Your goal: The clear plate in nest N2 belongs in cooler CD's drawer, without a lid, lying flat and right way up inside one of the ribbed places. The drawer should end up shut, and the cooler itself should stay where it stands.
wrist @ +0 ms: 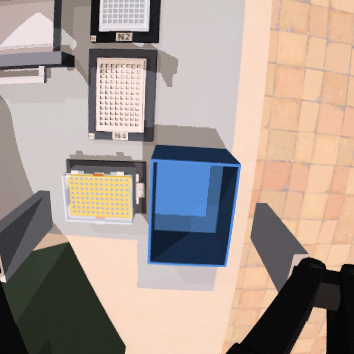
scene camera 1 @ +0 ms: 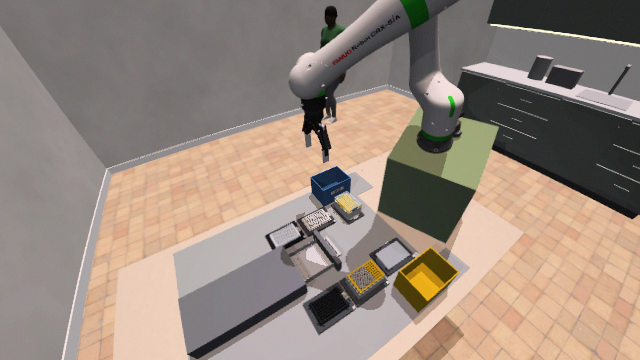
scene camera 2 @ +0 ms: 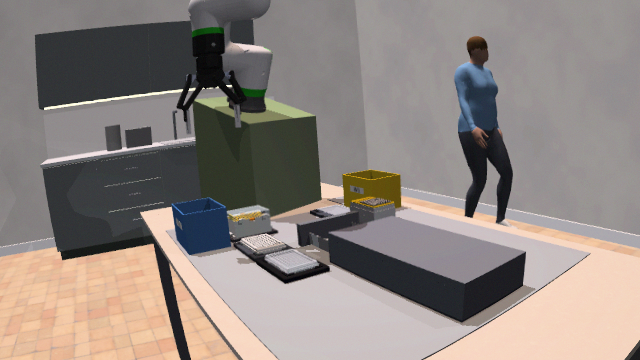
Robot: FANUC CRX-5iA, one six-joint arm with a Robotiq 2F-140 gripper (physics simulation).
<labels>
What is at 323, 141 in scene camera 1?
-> My gripper.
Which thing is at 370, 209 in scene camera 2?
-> A yellow-topped rack.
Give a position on a cooler CD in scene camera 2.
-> At 459, 276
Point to a clear plate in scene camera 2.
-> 288, 261
</labels>
